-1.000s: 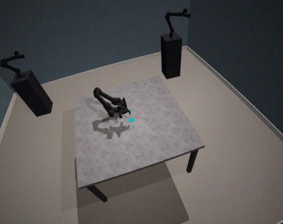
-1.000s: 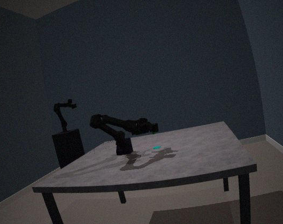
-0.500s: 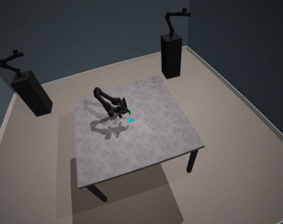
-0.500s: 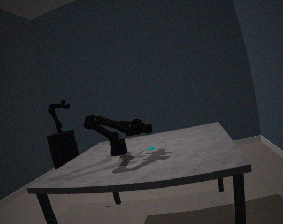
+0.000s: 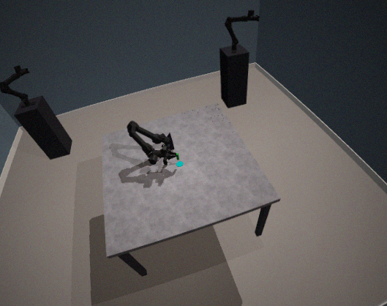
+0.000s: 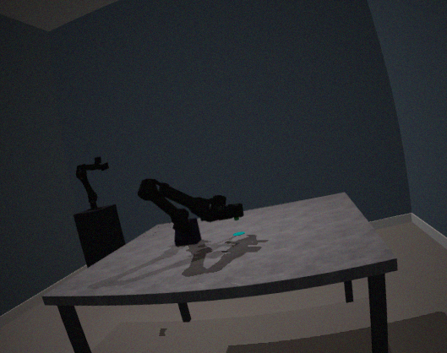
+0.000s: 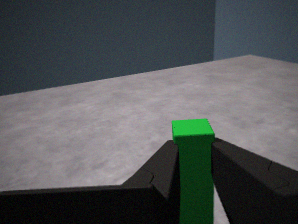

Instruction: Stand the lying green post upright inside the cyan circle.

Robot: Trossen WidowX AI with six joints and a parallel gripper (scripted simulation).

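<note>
My gripper tip is 10 mm past the cyan circle and 130 mm above it. Round my gripper tip: green post: 20 mm below.
</note>
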